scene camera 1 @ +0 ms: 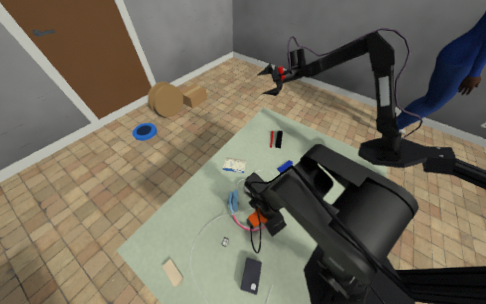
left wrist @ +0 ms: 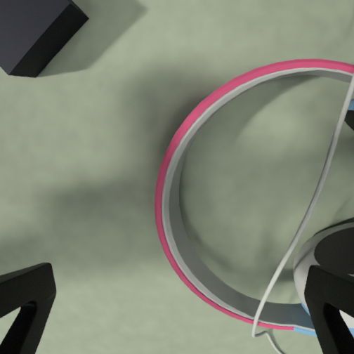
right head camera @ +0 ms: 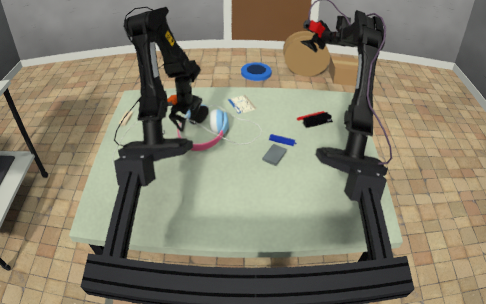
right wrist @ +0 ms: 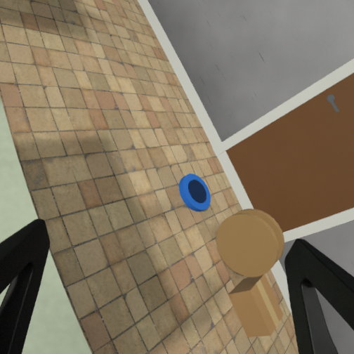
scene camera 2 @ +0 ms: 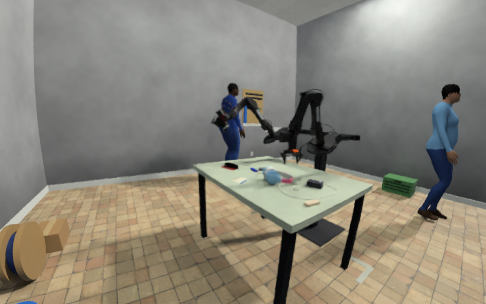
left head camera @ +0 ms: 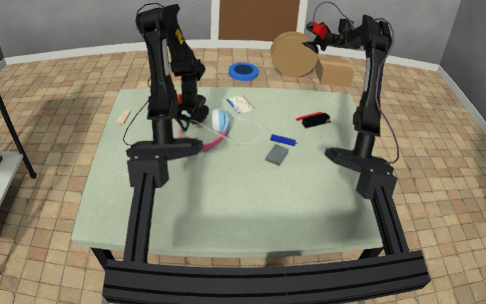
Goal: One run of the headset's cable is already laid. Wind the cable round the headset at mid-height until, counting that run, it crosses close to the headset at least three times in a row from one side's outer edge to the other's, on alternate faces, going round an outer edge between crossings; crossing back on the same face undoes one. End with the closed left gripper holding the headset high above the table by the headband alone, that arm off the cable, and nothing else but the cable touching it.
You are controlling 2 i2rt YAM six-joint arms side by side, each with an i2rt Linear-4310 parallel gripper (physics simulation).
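Frame: origin at the left arm's base, x ahead, y left, z up, level; metres.
Seen in the pictures: left gripper, between the fingertips: [scene camera 1: 264,218] [right head camera: 187,123] [scene camera 2: 290,164] [left head camera: 191,123]; right gripper, between the fingertips: [scene camera 1: 259,84] [right head camera: 305,34] [scene camera 2: 217,126] [left head camera: 306,35]; left arm's base, origin of its link: [scene camera 1: 351,284] [right head camera: 154,145] [scene camera 2: 321,144] [left head camera: 163,145]; right arm's base, origin of its link: [scene camera 1: 389,149] [right head camera: 353,158] [scene camera 2: 273,136] [left head camera: 361,158].
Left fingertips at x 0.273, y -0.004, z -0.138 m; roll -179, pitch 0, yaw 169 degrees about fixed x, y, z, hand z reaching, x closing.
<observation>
Offsets run from my left fingertips to a thing's top centre.
The headset [left head camera: 213,145] [right head camera: 207,147] [scene camera 2: 272,176] [left wrist: 159,200] lies on the table, with a pink headband and blue-and-white ear cups. One run of its thin white cable [left wrist: 320,185] [scene camera 1: 192,255] crosses the headband's upper face from rim to rim, near the ear cups. The cable loops out on the table on both sides. My left gripper [left head camera: 195,119] [scene camera 2: 292,160] [left wrist: 179,281] is open, pointing down above the headset, with nothing between its fingers. My right gripper [left head camera: 312,37] [scene camera 1: 261,84] [right wrist: 173,241] is open and empty, raised high beyond the table's far edge. The headset's underside is hidden.
A black box @(0.083 m down, 0.095 m back, 0.158 m left) [scene camera 1: 251,275] [left wrist: 30,35], a small card @(0.122 m down, 0.061 m ahead, 0.154 m left) [scene camera 1: 225,242] and a beige block @(0.109 m down, 0.114 m ahead, 0.366 m left) [left head camera: 124,117] [scene camera 1: 173,273] lie near the cable. A notepad @(0.123 m down, 0.323 m ahead, 0.139 m right) [left head camera: 241,104], a blue stick @(0.114 m down, 0.115 m ahead, 0.351 m right) [left head camera: 283,140], a grey block @(0.109 m down, 0.024 m ahead, 0.329 m right) [left head camera: 276,154] and a black brush @(0.084 m down, 0.271 m ahead, 0.488 m right) [left head camera: 316,120] lie farther right in the left head view.
</observation>
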